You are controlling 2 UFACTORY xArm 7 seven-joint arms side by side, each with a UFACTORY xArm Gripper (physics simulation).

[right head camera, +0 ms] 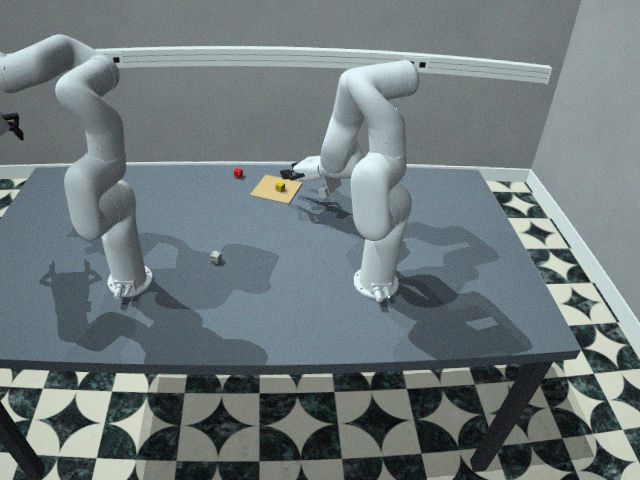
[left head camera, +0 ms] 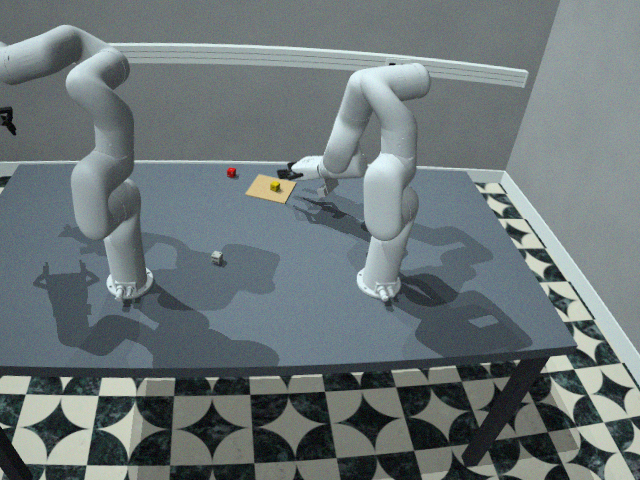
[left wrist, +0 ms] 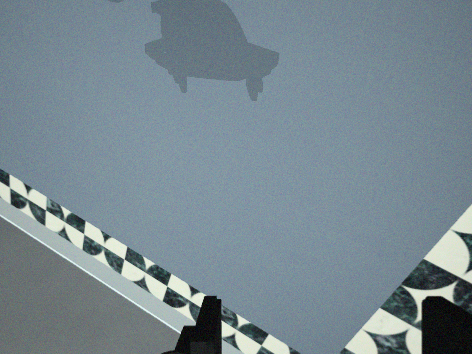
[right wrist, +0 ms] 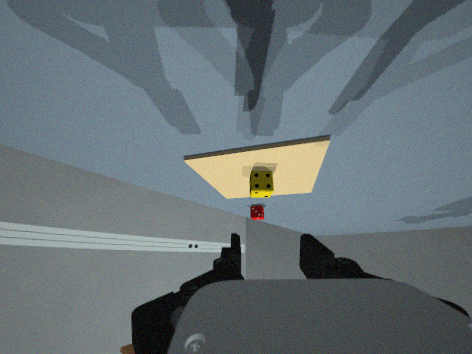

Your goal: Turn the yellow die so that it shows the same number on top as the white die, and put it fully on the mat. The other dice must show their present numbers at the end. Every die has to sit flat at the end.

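Seen in the pictures: left gripper, fingertip midpoint: (right head camera: 9, 144) (left head camera: 0, 140) (left wrist: 320, 330); right gripper, fingertip midpoint: (right head camera: 287, 171) (left head camera: 283, 170) (right wrist: 269, 250); left arm's base at its link origin: (right head camera: 130, 281) (left head camera: 130, 282); right arm's base at its link origin: (right head camera: 375, 283) (left head camera: 378, 283).
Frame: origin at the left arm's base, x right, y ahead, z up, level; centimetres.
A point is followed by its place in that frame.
The yellow die (left head camera: 275, 186) @[x 41.8, y 44.7, z 2.5 cm] (right head camera: 280, 187) @[x 41.9, y 44.6, z 2.3 cm] (right wrist: 261, 184) @[x 42.9, y 45.5, z 2.1 cm] sits flat on the tan mat (left head camera: 258, 191) @[x 36.2, y 44.7, z 0.4 cm] (right head camera: 262, 191) @[x 35.8, y 44.9, z 0.4 cm] (right wrist: 295, 165) @[x 41.9, y 41.8, z 0.4 cm]. In the right wrist view a side face shows four pips; the foreshortened bright top face shows two. The white die (left head camera: 217, 258) @[x 23.5, y 7.8, z 2.0 cm] (right head camera: 216, 257) @[x 23.7, y 7.8, z 2.3 cm] sits on the table; its top number is too small to read. The red die (left head camera: 231, 172) @[x 26.8, y 54.1, z 2.0 cm] (right head camera: 238, 173) @[x 27.0, y 54.0, z 2.0 cm] (right wrist: 257, 212) @[x 27.9, y 54.7, z 1.4 cm] sits beyond the mat. My right gripper (left head camera: 281, 174) @[x 44.1, y 44.4, z 8.9 cm] (right head camera: 284, 174) @[x 44.1, y 44.4, z 8.9 cm] (right wrist: 269, 250) @[x 44.1, y 44.4, z 8.9 cm] is open and empty, above and apart from the yellow die. My left gripper (left wrist: 320, 330) @[x -38.6, y 24.8, z 29.9 cm] is open, high at the far left.
The grey table (left head camera: 320, 330) @[x 49.7, y -17.4, z 0.0 cm] (right head camera: 320, 330) @[x 51.8, y -17.4, z 0.0 cm] (left wrist: 300, 165) @[x -34.0, y 31.1, z 0.0 cm] carries both arm bases. The right arm's base (left head camera: 378, 284) @[x 66.5, y -5.3, z 4.2 cm] (right head camera: 376, 285) @[x 67.2, y -5.5, z 4.2 cm] stands right of the white die, and the left arm's base (left head camera: 130, 284) @[x 1.4, y -5.1, z 4.1 cm] (right head camera: 130, 283) @[x 1.8, y -5.1, z 3.9 cm] stands left of it. A wall is behind the table's back edge.
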